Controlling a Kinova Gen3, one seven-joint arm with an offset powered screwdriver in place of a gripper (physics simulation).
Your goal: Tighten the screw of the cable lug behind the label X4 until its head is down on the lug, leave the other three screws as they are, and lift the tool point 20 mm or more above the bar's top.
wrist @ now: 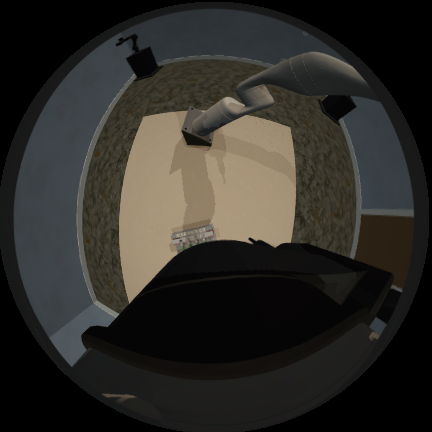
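Pixels of known places: hand at its tool point: (249,238); arm's base at its link origin: (200,127).
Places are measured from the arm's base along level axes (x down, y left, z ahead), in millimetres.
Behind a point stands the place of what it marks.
The terminal bar (194,233) @[x 72, y 78, z 463 mm] lies on the table in the wrist view, just above the upper edge of the dark tool body. It is small, grey and pale, with green and reddish spots. Its lower edge is partly hidden. The label X4, the cable lugs and the four screws are too small to tell apart. My screwdriver tool (225,310) fills the lower part of the view as a large black shape. A thin dark piece sticks out at its upper edge, right of the bar. The contact between driver tip and screw cannot be seen, and no fingers show.
The light table (150,175) @[x 76, y -201, z 245 mm] carries the arm's dark base block (190,131) @[x -26, y -27, z 50 mm] at the back. The grey arm (310,75) @[x -402, y 241, z 110 mm] reaches from it to the upper right. Dark floor (325,185) surrounds the table. Two black stands (143,62) (338,107) are beyond it.
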